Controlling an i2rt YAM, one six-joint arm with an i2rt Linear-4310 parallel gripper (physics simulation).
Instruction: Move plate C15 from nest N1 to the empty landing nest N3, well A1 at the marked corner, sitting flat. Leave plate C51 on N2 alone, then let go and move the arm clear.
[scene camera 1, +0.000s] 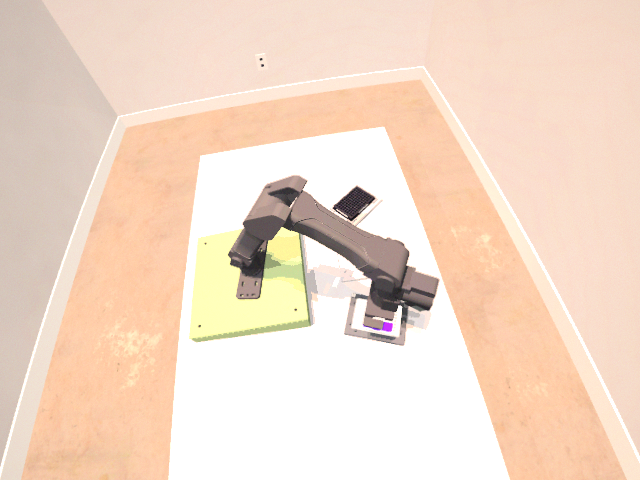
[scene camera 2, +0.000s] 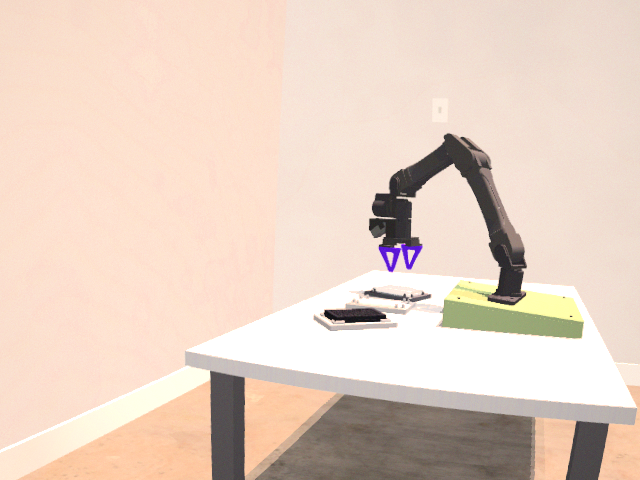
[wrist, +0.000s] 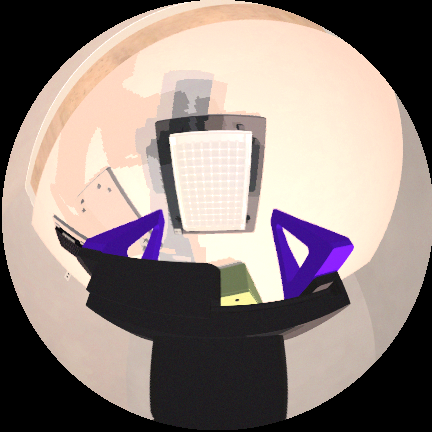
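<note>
A white plate (scene camera 1: 358, 322) (scene camera 2: 400, 291) (wrist: 212, 180) sits in a dark nest (scene camera 1: 349, 321) (scene camera 2: 423, 296) (wrist: 261, 135). A black plate (scene camera 1: 354, 203) (scene camera 2: 355, 314) (wrist: 67, 241) sits on a pale nest (scene camera 1: 370, 210) (scene camera 2: 356, 325). Between them is an empty pale nest (scene camera 2: 379, 305) (wrist: 110, 200), mostly hidden under the arm in scene camera 1. Plate and nest labels and the marked corner cannot be read. My gripper (scene camera 1: 378, 326) (scene camera 2: 400, 268) (wrist: 217, 214) is open and empty, fingers down, high above the white plate, which shows nearly square to the fingers in the wrist view.
The arm stands on a green base block (scene camera 1: 279, 312) (scene camera 2: 511, 321) (wrist: 235, 280) beside the nests on the white table (scene camera 1: 310, 392) (scene camera 2: 465, 361). The arm's upper links pass over the space between the base and the nests. Walls stand beyond the table.
</note>
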